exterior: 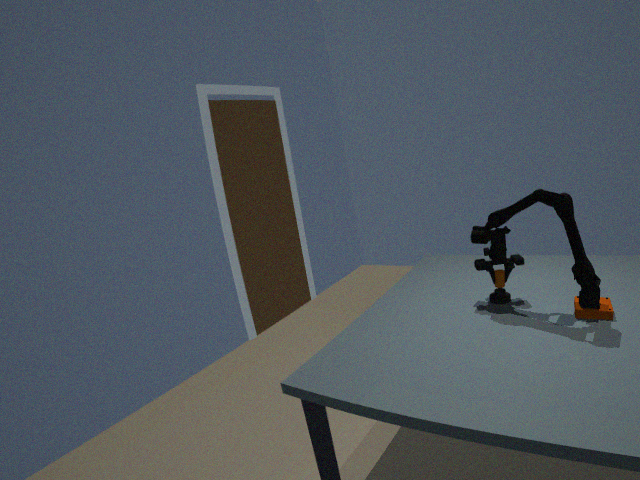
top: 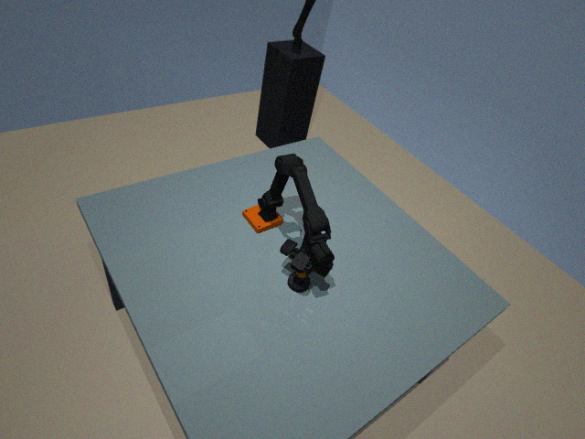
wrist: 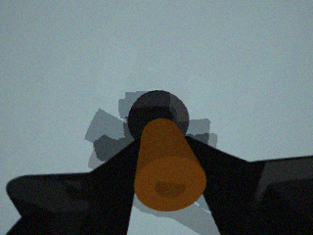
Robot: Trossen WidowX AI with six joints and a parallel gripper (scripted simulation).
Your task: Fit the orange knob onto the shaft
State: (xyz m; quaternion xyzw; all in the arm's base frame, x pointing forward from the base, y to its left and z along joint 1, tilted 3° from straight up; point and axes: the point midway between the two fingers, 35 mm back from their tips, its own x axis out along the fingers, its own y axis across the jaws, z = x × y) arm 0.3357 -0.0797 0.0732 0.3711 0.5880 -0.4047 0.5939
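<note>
My gripper tip is 20 mm below the orange knob. Also, from my gripper tip: dark round pedestal 40 mm below.
</note>
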